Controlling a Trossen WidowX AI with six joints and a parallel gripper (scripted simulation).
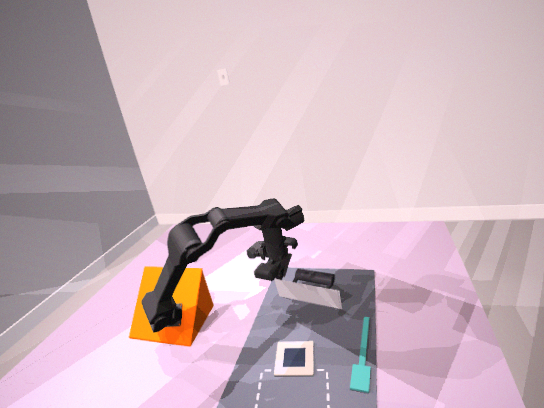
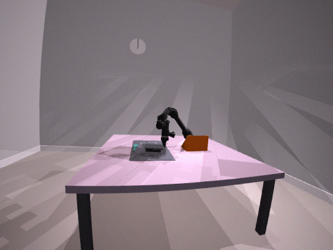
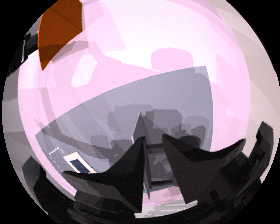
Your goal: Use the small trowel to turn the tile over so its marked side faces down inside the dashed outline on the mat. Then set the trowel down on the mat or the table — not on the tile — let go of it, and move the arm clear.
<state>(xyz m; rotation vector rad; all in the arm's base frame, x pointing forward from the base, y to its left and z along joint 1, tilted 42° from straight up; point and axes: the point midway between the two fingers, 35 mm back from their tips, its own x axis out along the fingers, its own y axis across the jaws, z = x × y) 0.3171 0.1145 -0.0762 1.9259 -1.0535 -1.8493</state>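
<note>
Now: gripper tip 110 mm short of the small trowel, 10 mm to the left of it and 20 mm above it. Also, from my gripper tip: tile (50 mm ahead, 230 mm to the right, 60 mm below); then grey mat (80 mm ahead, 190 mm to the right, 80 mm below); then teal trowel-shaped tool (220 mm ahead, 230 mm to the right, 60 mm below).
</note>
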